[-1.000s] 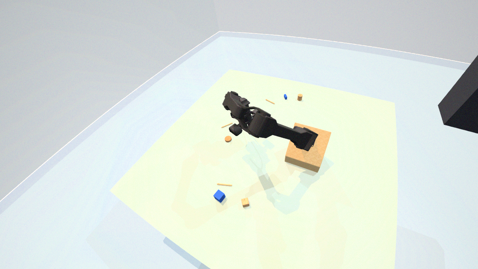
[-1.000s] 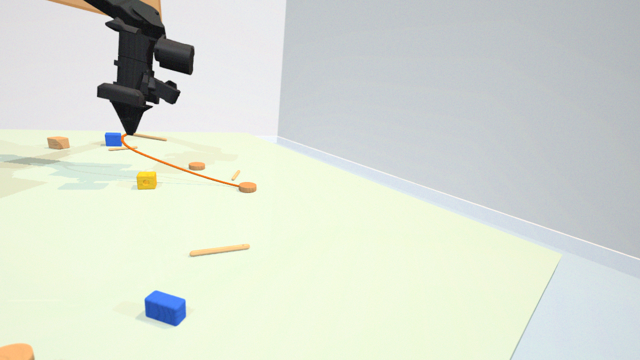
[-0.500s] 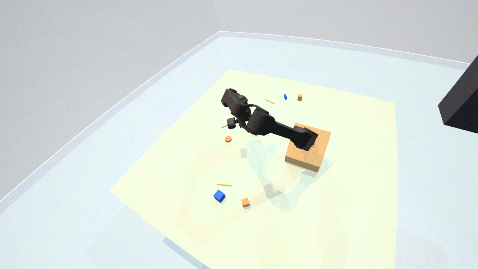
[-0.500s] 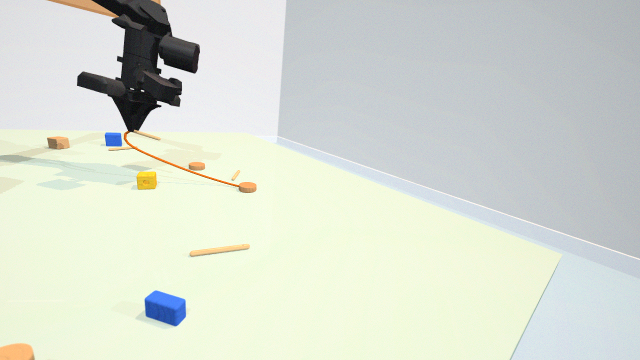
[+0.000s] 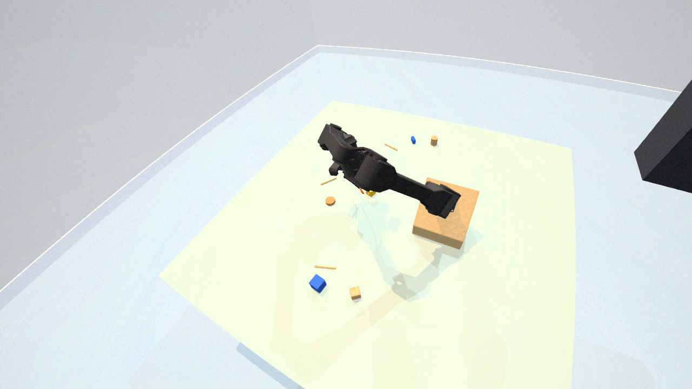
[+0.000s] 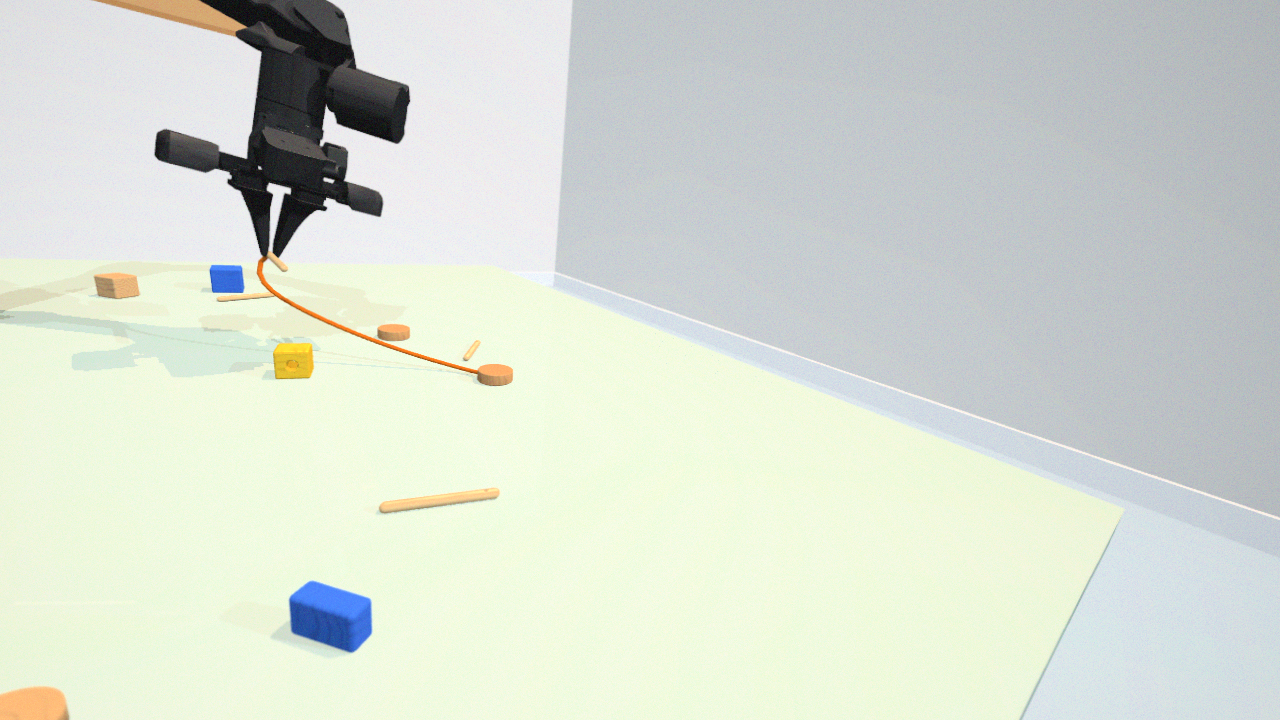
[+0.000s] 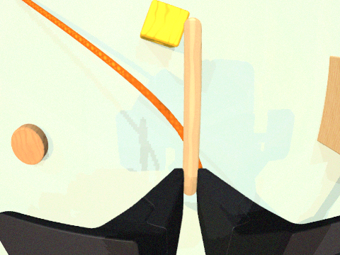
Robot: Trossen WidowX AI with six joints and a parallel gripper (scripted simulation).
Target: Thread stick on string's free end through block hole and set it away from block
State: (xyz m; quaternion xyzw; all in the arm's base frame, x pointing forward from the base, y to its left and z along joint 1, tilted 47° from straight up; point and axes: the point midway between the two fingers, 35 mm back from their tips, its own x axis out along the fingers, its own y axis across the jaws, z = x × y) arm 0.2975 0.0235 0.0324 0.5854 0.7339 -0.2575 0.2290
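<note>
Now: gripper tip 20 mm to the left of the thin wooden stick. Round my gripper tip: yellow block: 80 mm to the right, 100 mm below; wooden cube: 130 mm behind, 320 mm to the left, 100 mm below; blue block: 40 mm behind, 460 mm to the right, 100 mm below.
</note>
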